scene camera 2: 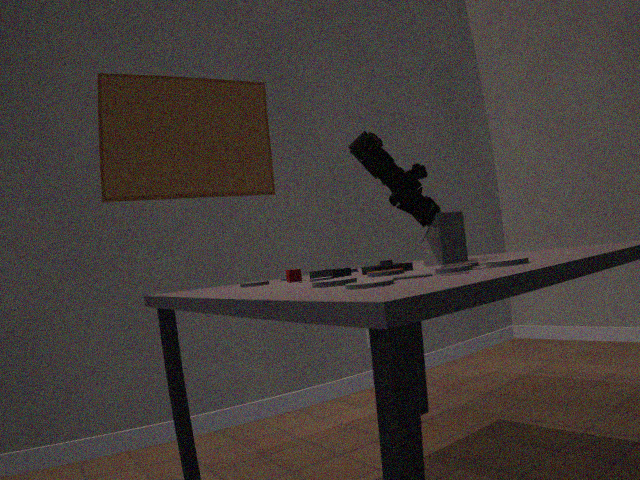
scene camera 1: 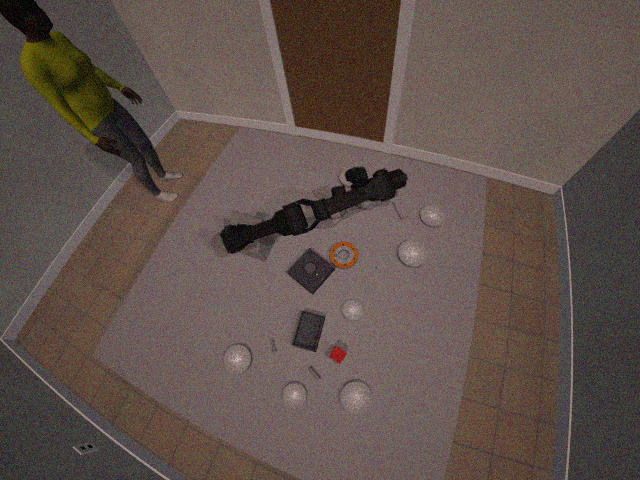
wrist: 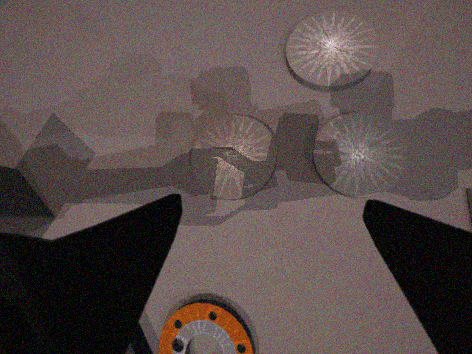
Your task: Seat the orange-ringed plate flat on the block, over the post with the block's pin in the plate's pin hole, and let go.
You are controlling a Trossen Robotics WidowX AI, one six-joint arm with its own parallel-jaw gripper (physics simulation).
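Where they show: gripper, fingertip midpoint: (scene camera 2: 426, 216) (wrist: 272, 205); arm's base, origin of the base link: (scene camera 2: 440, 227) (scene camera 1: 245, 233).
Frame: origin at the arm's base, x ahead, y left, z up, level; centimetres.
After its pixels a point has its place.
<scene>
The orange-ringed plate (scene camera 1: 354, 255) @(y 3.8, x 39.0, z -11.1 cm) (scene camera 2: 385, 271) @(y 7.1, x 39.0, z -11.2 cm) (wrist: 194, 312) @(y 6.6, x 31.9, z -11.2 cm) lies flat on the table, close beside the right corner of the dark square block. It is cut off at the bottom of the wrist view, where a small dark hole and its open middle show. The block (scene camera 1: 305, 281) @(y -10.0, x 23.7, z -10.0 cm) (scene camera 2: 405, 267) @(y 2.1, x 24.0, z -11.3 cm) bears a round post (scene camera 1: 310, 267) @(y -4.9, x 24.5, z -8.6 cm) (scene camera 2: 386, 263) @(y -3.8, x 25.9, z -9.5 cm) and a tiny pin (scene camera 1: 316, 274) @(y -6.8, x 27.0, z -9.6 cm). The post stands bare. My gripper (wrist: 272, 205) @(y 20.4, x 35.0, z 2.3 cm) is open and empty, high above the table. The plate lies apart from its fingers. In both scene views the fingertips cannot be told from the dark arm.
Pale discs (scene camera 1: 412, 253) (wrist: 330, 47) lie scattered about; the arm hides some in scene camera 1. A dark tray (scene camera 1: 309, 330) @(y -26.1, x 29.0, z -12.2 cm) and a red cube (scene camera 1: 338, 354) @(y -31.9, x 40.3, z -8.4 cm) (scene camera 2: 293, 275) @(y -30.4, x 41.6, z -10.3 cm) lie beyond the block. Thin grey bars (scene camera 1: 314, 372) @(y -39.0, x 33.9, z -11.3 cm) lie nearby. A person (scene camera 1: 72, 87) stands beyond the table.
</scene>
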